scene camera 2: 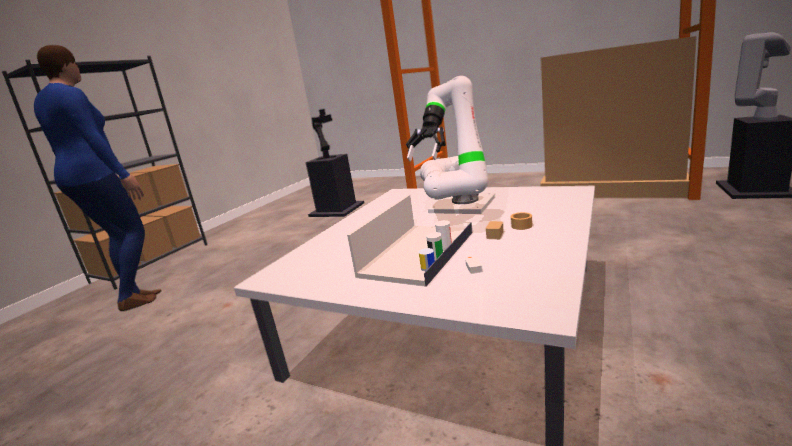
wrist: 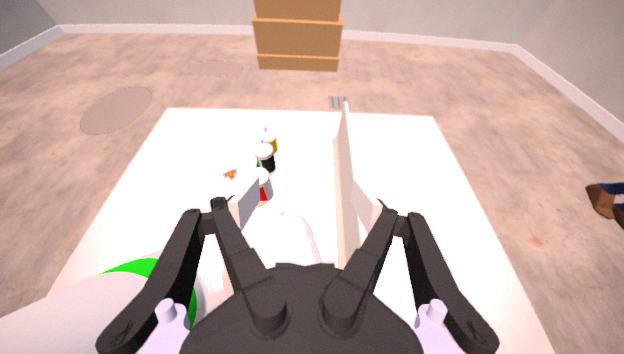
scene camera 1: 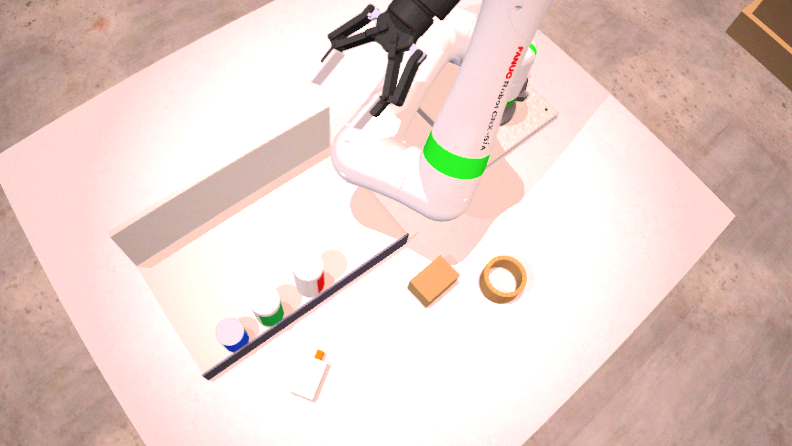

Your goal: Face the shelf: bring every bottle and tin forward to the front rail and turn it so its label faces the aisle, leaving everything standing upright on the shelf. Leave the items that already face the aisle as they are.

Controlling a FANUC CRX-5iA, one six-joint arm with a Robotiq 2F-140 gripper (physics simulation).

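Places are measured from the arm's base along level axes (x ahead, y left, z up), in millimetres.
Where they show: gripper, between the fingertips: (scene camera 2: pixel 421 158) (wrist: pixel 306 189) (scene camera 1: pixel 334 104); arm's base, origin of its link: (scene camera 2: pixel 465 200).
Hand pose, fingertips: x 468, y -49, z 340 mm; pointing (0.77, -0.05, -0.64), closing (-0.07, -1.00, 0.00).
Note:
Things, the pixels of their centre, and the offset from my fingertips. "spot": a spot on its surface instead.
- shelf's dark front rail, middle of its body: (scene camera 1: pixel 310 306) (scene camera 2: pixel 451 251) dx +206, dy +160, dz -345 mm
- blue-and-yellow tin, middle of its body: (scene camera 1: pixel 232 335) (scene camera 2: pixel 427 259) (wrist: pixel 269 143) dx +368, dy +115, dz -308 mm
- green-and-black bottle, middle of its body: (scene camera 1: pixel 267 307) (wrist: pixel 265 159) (scene camera 2: pixel 434 246) dx +280, dy +119, dz -293 mm
- white bottle with a red patch, middle of its body: (scene camera 1: pixel 309 275) (wrist: pixel 261 185) (scene camera 2: pixel 443 235) dx +175, dy +124, dz -288 mm
- shelf's back panel, a spot on its surface: (scene camera 1: pixel 232 188) (wrist: pixel 344 180) spot: dx +177, dy -131, dz -274 mm
- white piece with an orange tip, middle of its body: (scene camera 1: pixel 311 373) (scene camera 2: pixel 472 264) (wrist: pixel 227 167) dx +296, dy +268, dz -352 mm
- wooden block, middle of its body: (scene camera 1: pixel 433 281) (scene camera 2: pixel 494 230) dx -24, dy +293, dz -341 mm
- tan ring, middle of its body: (scene camera 1: pixel 502 279) (scene camera 2: pixel 521 220) dx -142, dy +393, dz -341 mm
Three items stand upright in a row just behind the shelf's dark front rail (scene camera 1: pixel 310 306) (scene camera 2: pixel 450 253). The blue-and-yellow tin (scene camera 1: pixel 237 341) (scene camera 2: pixel 426 259) (wrist: pixel 271 144) is farthest from the arm, its blue side toward the rail. The green-and-black bottle (scene camera 1: pixel 271 315) (scene camera 2: pixel 434 244) (wrist: pixel 267 162) is in the middle, green toward the rail. The white bottle with a red patch (scene camera 1: pixel 308 278) (scene camera 2: pixel 443 233) (wrist: pixel 263 187) is nearest the arm; its red is turned partly along the rail toward the arm. I cannot tell whether they touch the rail. My gripper (scene camera 1: pixel 339 104) (scene camera 2: pixel 422 152) (wrist: pixel 306 189) is open and empty, high above the table near the arm's base.
The shelf's back panel (scene camera 1: pixel 232 188) (scene camera 2: pixel 382 232) (wrist: pixel 345 175) stands opposite the rail. Outside the rail are a white piece with an orange tip (scene camera 1: pixel 310 379) (scene camera 2: pixel 473 265), a wooden block (scene camera 1: pixel 433 280) (scene camera 2: pixel 494 229) and a tan ring (scene camera 1: pixel 490 293) (scene camera 2: pixel 521 223). A person (scene camera 2: pixel 83 132) stands beyond the table.

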